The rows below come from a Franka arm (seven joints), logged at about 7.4 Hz.
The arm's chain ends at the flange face. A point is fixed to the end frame.
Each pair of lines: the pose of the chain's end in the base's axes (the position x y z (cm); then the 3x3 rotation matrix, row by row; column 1 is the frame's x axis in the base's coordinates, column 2 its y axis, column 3 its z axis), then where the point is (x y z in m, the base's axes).
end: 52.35, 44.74, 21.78; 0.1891, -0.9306, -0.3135; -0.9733, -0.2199, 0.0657; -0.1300, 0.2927, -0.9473
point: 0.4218 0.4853 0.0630
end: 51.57, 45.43, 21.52; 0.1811, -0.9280, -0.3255; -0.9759, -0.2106, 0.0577; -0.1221, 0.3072, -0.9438
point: 0.4122 0.4912 0.0614
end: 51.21, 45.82, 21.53; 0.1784, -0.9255, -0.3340; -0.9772, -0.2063, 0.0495; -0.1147, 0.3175, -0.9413
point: 0.4073 0.4939 0.0621
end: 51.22, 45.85, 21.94; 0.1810, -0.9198, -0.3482; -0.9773, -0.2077, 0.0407; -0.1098, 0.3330, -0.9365
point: 0.4049 0.4925 0.0675
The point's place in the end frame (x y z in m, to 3 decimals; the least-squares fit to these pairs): -0.036 0.041 0.181
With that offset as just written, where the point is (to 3 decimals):
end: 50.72, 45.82, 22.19; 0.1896, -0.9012, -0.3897; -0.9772, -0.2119, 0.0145; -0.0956, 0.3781, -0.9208
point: 0.393 0.487 0.074
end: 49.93, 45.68, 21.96; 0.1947, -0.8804, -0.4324; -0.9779, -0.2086, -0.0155; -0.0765, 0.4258, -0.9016
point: 0.378 0.481 0.077
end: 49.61, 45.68, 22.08; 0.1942, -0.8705, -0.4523; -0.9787, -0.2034, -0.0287; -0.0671, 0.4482, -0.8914
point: 0.372 0.478 0.080
